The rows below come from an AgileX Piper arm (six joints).
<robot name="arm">
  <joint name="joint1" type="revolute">
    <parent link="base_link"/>
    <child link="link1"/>
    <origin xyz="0 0 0.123" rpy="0 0 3.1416"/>
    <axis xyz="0 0 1"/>
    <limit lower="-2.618" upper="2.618"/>
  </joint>
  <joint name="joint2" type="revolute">
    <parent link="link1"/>
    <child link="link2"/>
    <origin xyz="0 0 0" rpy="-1.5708 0 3.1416"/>
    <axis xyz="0 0 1"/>
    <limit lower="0" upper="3.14"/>
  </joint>
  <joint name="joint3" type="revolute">
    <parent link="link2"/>
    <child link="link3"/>
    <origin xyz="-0.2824 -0.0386 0" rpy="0 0 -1.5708"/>
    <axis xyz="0 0 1"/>
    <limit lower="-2.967" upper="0"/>
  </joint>
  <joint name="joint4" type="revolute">
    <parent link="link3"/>
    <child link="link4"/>
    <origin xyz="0.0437 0.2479 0" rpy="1.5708 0 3.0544"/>
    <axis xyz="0 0 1"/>
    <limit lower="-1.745" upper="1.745"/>
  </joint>
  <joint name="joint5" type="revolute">
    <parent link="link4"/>
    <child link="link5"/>
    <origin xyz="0 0 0" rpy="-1.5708 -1.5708 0"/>
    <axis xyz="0 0 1"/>
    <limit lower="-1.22" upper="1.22"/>
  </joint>
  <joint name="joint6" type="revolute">
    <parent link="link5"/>
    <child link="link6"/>
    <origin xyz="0.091 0 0" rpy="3.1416 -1.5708 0"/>
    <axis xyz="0 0 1"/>
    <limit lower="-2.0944" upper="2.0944"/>
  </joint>
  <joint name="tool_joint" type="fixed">
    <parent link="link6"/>
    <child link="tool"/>
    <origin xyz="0 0 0" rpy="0 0 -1.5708"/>
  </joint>
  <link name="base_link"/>
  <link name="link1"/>
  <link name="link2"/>
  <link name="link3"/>
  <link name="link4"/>
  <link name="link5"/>
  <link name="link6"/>
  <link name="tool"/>
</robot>
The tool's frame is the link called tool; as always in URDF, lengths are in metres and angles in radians.
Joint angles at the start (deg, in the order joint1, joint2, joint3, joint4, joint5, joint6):
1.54, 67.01, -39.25, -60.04, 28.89, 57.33
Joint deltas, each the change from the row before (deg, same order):
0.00, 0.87, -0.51, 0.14, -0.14, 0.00
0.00, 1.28, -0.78, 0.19, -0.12, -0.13
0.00, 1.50, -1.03, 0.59, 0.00, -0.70
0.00, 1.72, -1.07, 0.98, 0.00, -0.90
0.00, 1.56, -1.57, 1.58, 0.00, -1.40
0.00, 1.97, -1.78, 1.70, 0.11, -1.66
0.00, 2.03, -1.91, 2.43, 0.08, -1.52
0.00, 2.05, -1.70, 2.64, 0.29, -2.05
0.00, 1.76, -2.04, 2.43, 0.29, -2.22
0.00, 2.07, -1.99, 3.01, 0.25, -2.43
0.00, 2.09, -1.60, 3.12, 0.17, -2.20
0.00, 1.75, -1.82, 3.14, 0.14, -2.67
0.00, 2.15, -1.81, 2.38, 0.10, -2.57
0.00, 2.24, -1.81, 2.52, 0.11, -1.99
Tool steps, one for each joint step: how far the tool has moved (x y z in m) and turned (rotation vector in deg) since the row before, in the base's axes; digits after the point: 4 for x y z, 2 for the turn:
0.0035, 0.0003, -0.0008, 0.17, 0.29, 0.06
0.0051, 0.0004, -0.0012, 0.11, 0.50, 0.09
0.0060, 0.0004, -0.0012, 0.03, 0.76, 0.17
0.0066, 0.0006, -0.0024, 0.24, 1.02, 0.13
0.0072, 0.0008, 0.0004, 0.46, 0.57, 0.18
0.0087, 0.0008, -0.0008, 0.35, 0.92, 0.22
0.0090, 0.0013, -0.0011, 1.13, 0.79, -0.13
0.0083, 0.0012, -0.0028, 0.90, 1.33, 0.00
0.0085, 0.0012, 0.0002, 0.64, 0.74, 0.24
0.0091, 0.0016, -0.0022, 1.06, 1.14, 0.21
0.0081, 0.0019, -0.0046, 1.35, 1.39, 0.10
0.0080, 0.0020, -0.0019, 1.12, 0.92, 0.49
0.0090, 0.0017, -0.0040, 0.53, 1.21, 0.80
0.0091, 0.0018, -0.0049, 1.02, 1.11, 0.33

